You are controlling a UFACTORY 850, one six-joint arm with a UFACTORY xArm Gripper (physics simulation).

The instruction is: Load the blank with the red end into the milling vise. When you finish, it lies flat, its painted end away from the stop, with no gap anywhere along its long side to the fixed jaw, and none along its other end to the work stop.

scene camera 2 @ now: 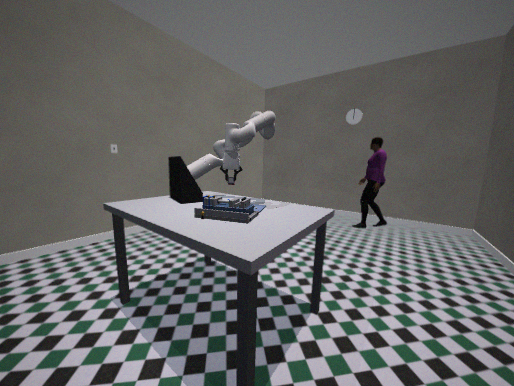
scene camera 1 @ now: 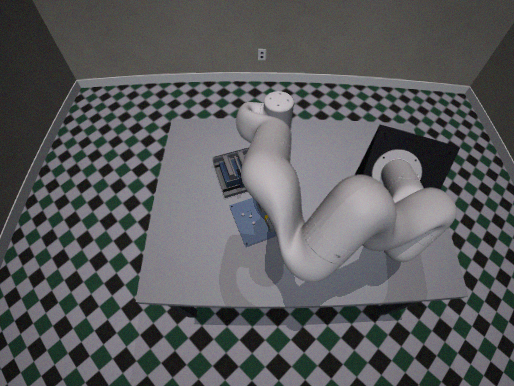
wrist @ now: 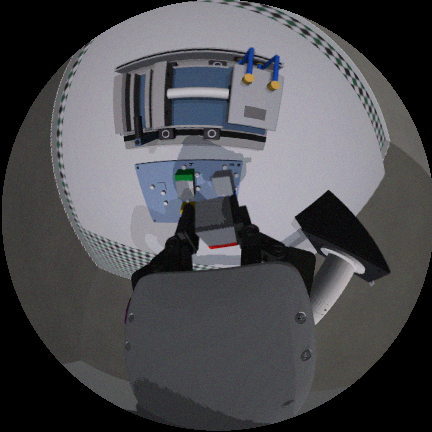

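My gripper (scene camera 2: 231,179) (wrist: 213,209) is shut on the blank with the red end (wrist: 215,220), a grey block held in the air above the table. Its red edge shows at the wrist camera's side, and its other end points toward the vise side of the wrist view. In scene camera 1 the arm hides gripper and blank. The milling vise (scene camera 1: 218,182) (scene camera 2: 225,216) (wrist: 159,95) has a blue bed, grey blocks at both sides and a white rod across the gap between them. It stands apart from the gripper. I cannot tell which part is the work stop.
A blue fixture plate (scene camera 1: 240,225) (wrist: 155,212) with white pins lies beside the vise. On it are a green-ended blank (wrist: 184,176), a grey blank (wrist: 222,183) and a yellow-ended blank (wrist: 187,207), partly hidden. Blue handles (wrist: 250,65) with gold tips rise at the vise's right block.
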